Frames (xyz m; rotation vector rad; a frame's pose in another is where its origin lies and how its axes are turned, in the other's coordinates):
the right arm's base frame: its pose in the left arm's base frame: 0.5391 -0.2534 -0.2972 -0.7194 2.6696 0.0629
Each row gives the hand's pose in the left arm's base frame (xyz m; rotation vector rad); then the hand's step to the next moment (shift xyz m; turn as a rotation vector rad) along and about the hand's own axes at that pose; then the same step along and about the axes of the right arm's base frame.
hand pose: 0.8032 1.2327 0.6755 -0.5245 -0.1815 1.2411
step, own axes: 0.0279 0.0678 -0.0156 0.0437 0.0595 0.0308
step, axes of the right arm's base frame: 0.0344 0.0555 0.0368 0.0122 0.0791 -0.0008
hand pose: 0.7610 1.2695 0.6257 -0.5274 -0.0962 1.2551
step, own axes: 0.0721 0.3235 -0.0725 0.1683 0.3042 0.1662
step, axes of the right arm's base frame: 0.2155 0.2234 0.1370 0.0946 0.3718 -0.0360
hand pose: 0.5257 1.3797 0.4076 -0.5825 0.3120 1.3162
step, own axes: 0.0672 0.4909 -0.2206 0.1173 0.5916 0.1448
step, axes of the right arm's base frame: 0.4669 0.2295 0.1533 0.3508 0.5043 -0.0858
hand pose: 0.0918 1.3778 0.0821 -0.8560 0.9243 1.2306
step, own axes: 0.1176 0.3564 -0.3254 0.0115 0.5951 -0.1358
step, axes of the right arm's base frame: 0.4905 0.0236 0.0747 0.5321 0.2696 -0.1300
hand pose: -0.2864 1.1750 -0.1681 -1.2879 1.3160 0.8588
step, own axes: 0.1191 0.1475 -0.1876 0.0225 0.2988 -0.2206
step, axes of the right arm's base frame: 0.2562 -0.0723 0.0169 0.3560 0.0175 -0.1067
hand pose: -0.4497 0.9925 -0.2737 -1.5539 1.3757 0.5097
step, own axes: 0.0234 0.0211 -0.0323 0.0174 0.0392 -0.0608
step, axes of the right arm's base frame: 0.0399 -0.0211 -0.0011 0.0661 -0.0255 -0.0229
